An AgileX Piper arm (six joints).
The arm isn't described. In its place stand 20 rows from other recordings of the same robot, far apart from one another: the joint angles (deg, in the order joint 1, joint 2, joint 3, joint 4, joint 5, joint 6), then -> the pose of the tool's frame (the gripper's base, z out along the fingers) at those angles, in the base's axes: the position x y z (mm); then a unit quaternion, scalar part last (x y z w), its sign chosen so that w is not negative.
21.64 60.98 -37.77 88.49 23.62 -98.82 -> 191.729 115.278 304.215 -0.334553 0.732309 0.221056 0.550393
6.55 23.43 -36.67 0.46 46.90 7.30 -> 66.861 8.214 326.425 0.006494 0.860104 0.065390 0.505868
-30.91 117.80 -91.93 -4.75 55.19 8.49 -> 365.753 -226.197 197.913 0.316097 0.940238 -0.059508 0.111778
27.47 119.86 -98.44 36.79 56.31 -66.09 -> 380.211 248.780 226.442 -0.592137 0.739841 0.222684 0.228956
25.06 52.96 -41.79 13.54 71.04 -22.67 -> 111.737 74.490 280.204 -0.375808 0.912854 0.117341 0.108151
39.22 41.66 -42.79 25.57 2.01 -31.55 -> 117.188 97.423 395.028 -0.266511 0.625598 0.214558 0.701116
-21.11 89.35 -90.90 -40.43 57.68 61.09 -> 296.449 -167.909 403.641 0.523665 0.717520 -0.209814 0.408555
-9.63 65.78 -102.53 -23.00 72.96 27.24 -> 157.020 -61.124 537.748 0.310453 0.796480 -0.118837 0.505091
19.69 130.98 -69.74 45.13 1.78 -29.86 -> 395.562 143.682 37.882 -0.040213 0.959153 0.094097 0.263731
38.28 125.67 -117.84 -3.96 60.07 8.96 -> 387.262 298.683 258.640 -0.255321 0.937496 0.063435 0.227791
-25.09 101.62 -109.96 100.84 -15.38 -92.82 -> 370.359 -199.584 486.890 0.279578 0.578705 -0.193666 0.741236
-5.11 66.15 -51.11 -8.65 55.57 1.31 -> 207.756 -29.912 292.778 0.026082 0.974726 -0.076749 0.208177
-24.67 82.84 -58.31 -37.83 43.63 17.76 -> 249.528 -156.990 276.129 0.168609 0.921622 -0.284751 0.202734
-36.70 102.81 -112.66 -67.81 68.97 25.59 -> 255.108 -288.244 452.669 0.382645 0.691365 -0.579134 0.200502
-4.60 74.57 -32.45 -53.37 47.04 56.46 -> 195.821 -69.372 202.579 0.204432 0.915388 -0.289306 0.191246
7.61 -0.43 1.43 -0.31 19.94 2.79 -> 52.975 6.908 173.906 -0.035043 0.797568 0.052321 0.599933
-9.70 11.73 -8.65 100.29 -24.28 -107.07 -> 57.226 -47.133 244.673 0.166696 0.702621 -0.239338 0.649041
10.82 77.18 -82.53 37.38 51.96 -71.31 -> 269.907 95.883 427.638 -0.509795 0.701856 0.073246 0.492080
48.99 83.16 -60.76 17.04 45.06 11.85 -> 178.329 233.838 275.976 -0.233206 0.934959 0.228488 0.138782
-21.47 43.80 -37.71 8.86 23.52 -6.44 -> 147.934 -52.173 326.061 0.152322 0.826236 -0.067570 0.538114
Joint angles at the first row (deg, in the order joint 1, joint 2, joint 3, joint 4, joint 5, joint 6):
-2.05, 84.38, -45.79, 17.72, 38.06, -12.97
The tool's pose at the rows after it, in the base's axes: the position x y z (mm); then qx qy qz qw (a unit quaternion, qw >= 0):
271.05 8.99 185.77 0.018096 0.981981 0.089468 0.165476
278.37 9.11 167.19 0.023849 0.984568 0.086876 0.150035
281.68 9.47 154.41 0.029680 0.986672 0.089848 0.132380
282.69 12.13 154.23 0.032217 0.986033 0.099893 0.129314
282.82 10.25 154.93 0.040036 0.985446 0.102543 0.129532
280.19 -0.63 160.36 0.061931 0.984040 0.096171 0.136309
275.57 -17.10 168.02 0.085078 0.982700 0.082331 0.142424
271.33 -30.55 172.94 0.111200 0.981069 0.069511 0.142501
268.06 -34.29 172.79 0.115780 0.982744 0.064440 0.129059
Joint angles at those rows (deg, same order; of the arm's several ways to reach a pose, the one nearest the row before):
-1.53, 88.17, -45.41, 18.40, 34.43, -13.02
-1.32, 92.26, -45.41, 18.76, 32.07, -13.10
-1.32, 95.05, -45.52, 19.63, 31.51, -13.41
-1.11, 95.35, -45.82, 21.41, 32.05, -14.26
-1.59, 95.27, -45.88, 21.90, 32.24, -14.17
-3.67, 93.87, -45.60, 20.67, 32.56, -12.57
-6.79, 91.97, -45.44, 18.07, 33.54, -10.69
-9.31, 90.76, -45.44, 15.45, 34.55, -7.97
-10.03, 90.61, -45.44, 13.94, 36.15, -6.88

